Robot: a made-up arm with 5 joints.
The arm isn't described. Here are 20 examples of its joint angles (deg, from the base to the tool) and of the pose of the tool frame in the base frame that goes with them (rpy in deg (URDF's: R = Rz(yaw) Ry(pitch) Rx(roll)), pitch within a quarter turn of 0, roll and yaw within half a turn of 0; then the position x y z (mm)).
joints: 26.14 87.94 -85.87 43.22 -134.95
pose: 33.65 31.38 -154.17 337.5 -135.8 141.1
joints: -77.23 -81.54 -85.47 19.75 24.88
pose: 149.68 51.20 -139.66 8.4 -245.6 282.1
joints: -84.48 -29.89 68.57 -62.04 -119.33
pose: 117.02 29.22 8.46 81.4 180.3 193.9
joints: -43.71 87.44 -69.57 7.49 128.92
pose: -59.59 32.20 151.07 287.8 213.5 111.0
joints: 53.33 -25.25 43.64 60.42 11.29
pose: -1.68 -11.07 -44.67 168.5 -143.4 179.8
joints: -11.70 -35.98 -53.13 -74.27 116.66
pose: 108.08 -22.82 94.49 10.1 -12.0 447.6
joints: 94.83 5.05 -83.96 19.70 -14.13
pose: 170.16 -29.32 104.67 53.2 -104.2 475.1
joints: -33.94 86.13 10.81 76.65 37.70
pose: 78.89 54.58 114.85 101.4 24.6 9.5
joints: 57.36 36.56 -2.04 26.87 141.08
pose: -19.95 20.95 77.21 198.5 -213.3 114.3
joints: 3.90 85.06 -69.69 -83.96 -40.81
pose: 164.87 -15.33 -138.25 348.3 -20.5 187.9
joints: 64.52 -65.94 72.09 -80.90 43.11
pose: -170.00 -11.57 74.14 121.8 -125.6 279.5
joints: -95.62 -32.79 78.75 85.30 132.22
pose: 34.12 -24.76 -142.66 55.5 86.2 120.5
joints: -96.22 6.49 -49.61 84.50 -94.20
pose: 48.41 5.24 1.59 41.4 207.2 354.3
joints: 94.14 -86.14 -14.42 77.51 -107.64
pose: 114.42 18.73 -175.84 65.1 42.3 397.6
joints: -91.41 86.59 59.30 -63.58 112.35
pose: -7.25 2.57 -159.19 64.4 -17.8 32.3
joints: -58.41 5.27 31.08 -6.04 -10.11
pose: 20.90 -57.30 34.00 185.5 197.3 153.7
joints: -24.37 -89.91 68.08 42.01 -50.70
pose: 65.43 -33.95 -51.30 193.7 58.1 262.8
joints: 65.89 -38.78 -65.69 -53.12 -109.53
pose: -114.03 -20.55 -147.00 21.4 90.5 443.9
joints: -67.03 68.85 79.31 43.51 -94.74
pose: -101.77 -7.37 -21.44 34.5 -69.7 121.5
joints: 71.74 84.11 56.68 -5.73 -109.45
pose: -42.85 -15.54 -177.85 46.6 46.5 38.4
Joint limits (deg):
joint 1: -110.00..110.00
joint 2: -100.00..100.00
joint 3: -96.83..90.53
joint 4: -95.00..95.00
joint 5: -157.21..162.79
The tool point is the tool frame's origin. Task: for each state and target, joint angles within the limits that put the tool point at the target. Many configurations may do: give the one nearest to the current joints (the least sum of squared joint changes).
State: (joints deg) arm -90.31 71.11 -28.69 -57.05 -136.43
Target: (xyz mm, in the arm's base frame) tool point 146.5 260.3 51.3
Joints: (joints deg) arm -72.42 88.99 -42.78 -35.74 -136.43
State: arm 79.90 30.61 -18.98 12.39 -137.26
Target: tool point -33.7 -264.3 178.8
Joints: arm 109.89 29.32 -10.79 15.89 -137.26
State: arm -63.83 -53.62 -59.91 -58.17 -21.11
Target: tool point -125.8 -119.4 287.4
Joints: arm -32.05 -71.57 -76.77 -70.67 -21.11
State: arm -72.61 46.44 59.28 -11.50 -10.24
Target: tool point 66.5 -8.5 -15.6
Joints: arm -106.13 96.43 30.18 -11.98 -10.24
